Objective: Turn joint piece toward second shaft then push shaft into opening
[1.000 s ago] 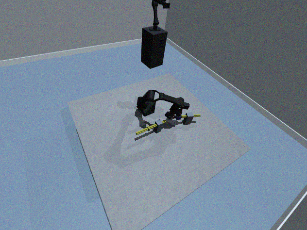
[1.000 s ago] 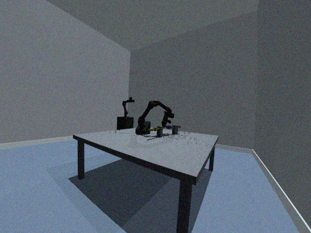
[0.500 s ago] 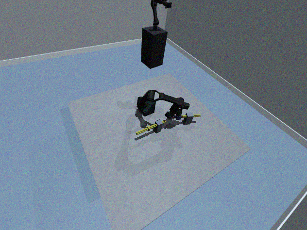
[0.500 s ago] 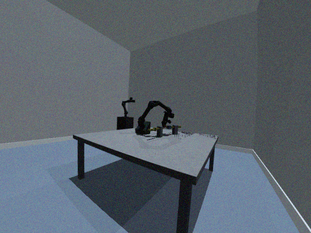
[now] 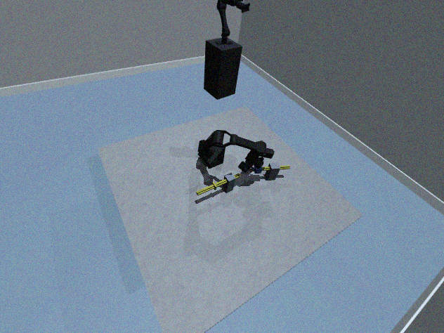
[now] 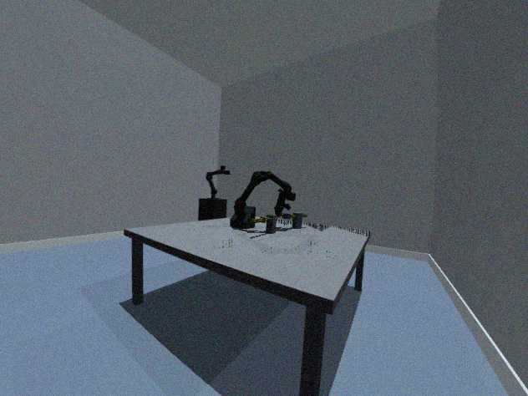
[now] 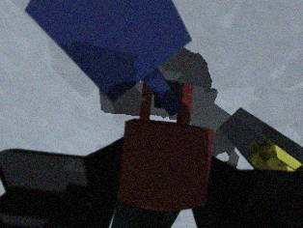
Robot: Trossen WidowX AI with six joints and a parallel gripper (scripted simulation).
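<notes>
The red square joint piece lies 2 cm ahead of my gripper tip, 1 cm to the left of it and 3 cm above it.
</notes>
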